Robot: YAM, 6 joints.
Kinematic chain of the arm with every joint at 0, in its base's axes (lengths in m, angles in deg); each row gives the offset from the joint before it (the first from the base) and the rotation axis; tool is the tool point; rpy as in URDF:
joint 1: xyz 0 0 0.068 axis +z
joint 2: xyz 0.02 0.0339 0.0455 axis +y
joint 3: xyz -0.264 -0.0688 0 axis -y
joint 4: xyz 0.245 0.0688 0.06 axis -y
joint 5: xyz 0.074 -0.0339 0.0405 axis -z
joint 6: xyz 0.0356 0 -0.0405 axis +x
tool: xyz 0 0 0 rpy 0 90 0
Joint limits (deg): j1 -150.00..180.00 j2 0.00..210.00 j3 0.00..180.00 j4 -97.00..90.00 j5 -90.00..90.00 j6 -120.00..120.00
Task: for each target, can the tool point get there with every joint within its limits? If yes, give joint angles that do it. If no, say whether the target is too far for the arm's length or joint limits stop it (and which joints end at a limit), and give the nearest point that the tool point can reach.
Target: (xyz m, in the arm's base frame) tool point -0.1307 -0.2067 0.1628
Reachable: yes | joints -122.10 88.15 49.77 -49.67 1.46 101.19
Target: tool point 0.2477 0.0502 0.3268
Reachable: yes | joints 13.68 64.25 36.74 46.64 15.97 18.96
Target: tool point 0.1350 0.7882 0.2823
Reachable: no: too far | nearest point 0.1066 0.6226 0.2459 | short by 0.172 m
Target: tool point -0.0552 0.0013 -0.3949
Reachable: no: joint limits stop it (at a limit: joint 2) | nearest point -0.0832 0.0020 -0.3403 | short by 0.061 m
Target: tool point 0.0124 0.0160 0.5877
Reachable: yes | joints -87.67 44.43 77.52 67.39 -21.45 75.81
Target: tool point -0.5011 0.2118 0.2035
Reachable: yes | joints 154.80 139.61 124.26 -31.12 -37.69 89.13
